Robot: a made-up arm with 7 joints.
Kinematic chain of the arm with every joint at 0, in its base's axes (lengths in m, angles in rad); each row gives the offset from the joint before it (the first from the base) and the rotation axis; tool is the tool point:
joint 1: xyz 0 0 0.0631 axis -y
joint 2: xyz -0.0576 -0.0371 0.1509 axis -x
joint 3: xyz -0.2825 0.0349 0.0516 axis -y
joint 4: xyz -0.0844 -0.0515 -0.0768 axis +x
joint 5: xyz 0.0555 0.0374 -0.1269 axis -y
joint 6: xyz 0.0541 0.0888 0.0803 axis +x
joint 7: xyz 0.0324 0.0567 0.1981 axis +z
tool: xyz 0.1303 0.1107 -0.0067
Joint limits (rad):
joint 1: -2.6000..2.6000
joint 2: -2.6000..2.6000
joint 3: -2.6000..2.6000
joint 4: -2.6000..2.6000
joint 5: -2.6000..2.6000
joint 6: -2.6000..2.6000
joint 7: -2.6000..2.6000
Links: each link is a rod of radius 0.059 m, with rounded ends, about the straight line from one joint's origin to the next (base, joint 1, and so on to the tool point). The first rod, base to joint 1, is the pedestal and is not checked.
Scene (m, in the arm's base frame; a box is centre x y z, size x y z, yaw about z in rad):
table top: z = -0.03
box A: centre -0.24 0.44 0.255 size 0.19 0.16 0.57 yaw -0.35
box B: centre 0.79 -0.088 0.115 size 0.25 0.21 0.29 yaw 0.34
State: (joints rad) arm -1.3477 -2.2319 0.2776 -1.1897 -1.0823 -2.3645 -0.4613
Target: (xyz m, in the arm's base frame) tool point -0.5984 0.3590 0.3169
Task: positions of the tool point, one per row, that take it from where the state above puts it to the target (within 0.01 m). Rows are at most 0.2 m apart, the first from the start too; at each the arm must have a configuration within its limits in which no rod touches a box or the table.
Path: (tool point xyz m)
1: 0.0606 0.4498 0.4510
2: 0.0475 0.4372 0.5747
3: 0.0081 0.3978 0.6881
4: -0.0559 0.3358 0.7801
5: -0.1396 0.2574 0.8412
6: -0.2359 0.1700 0.8649
7: -0.3194 0.2489 0.7371
8: -0.3958 0.2692 0.5728
9: -0.4475 0.2212 0.4004
10: -0.4622 0.1125 0.2533
11: -0.5259 0.2230 0.2626
12: -0.5652 0.3121 0.2836
13: -0.5984 0.3590 0.3169

